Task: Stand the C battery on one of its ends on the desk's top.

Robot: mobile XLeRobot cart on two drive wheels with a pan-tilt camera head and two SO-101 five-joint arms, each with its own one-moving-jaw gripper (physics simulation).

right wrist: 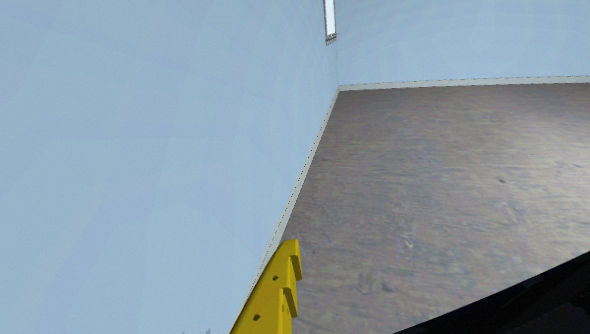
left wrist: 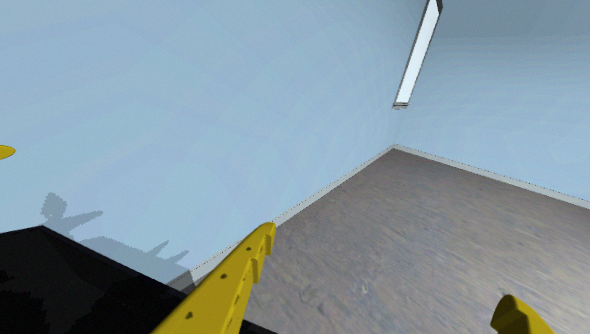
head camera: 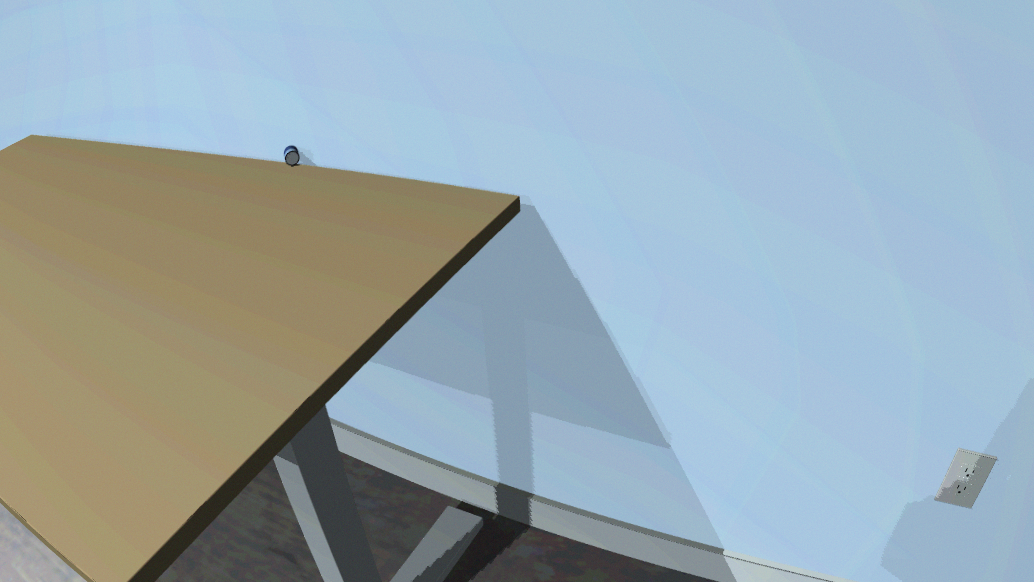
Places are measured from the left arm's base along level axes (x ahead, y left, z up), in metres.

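Pixels of known places: left hand, its tool point: (left wrist: 274, 235); right hand, its tool point: (right wrist: 299, 253) (left wrist: 4, 151).
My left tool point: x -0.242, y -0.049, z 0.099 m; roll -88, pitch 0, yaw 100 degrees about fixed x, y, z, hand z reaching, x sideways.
Note:
Ahead of a thing's pixels: the offset from my left tool point to its top centre. "spot": to the spot under its first point. Level surfaces: height alone.
A small dark blue battery with a grey end {1.442 m ahead, 0.280 m left, 0.122 m down} (head camera: 291, 156) lies on its side near the far edge of the desk's tan top {0.154 m down} (head camera: 238, 289) in the head view, its round end turned to the camera. My left gripper (left wrist: 387, 262) is open and empty in the left wrist view, with a wide gap between its two yellow jaws. In the right wrist view one notched yellow jaw of my right gripper shows; the moving jaw is out of the picture, so it is fully open. Neither gripper shows in the head view, and the battery does not show in the wrist views.
A blue wall (head camera: 723, 216) stands behind the desk, with a power outlet {0.907 m ahead, 0.779 m right, 0.417 m down} (head camera: 965, 477) low at the right. The desk's right edge runs diagonally toward the camera, above a grey leg {spot: 0.952 m ahead, 0.166 m left, 0.433 m down} (head camera: 329, 491). Wooden floor {0.874 m down} (left wrist: 400, 225) (right wrist: 425, 175) and a room corner show in both wrist views.

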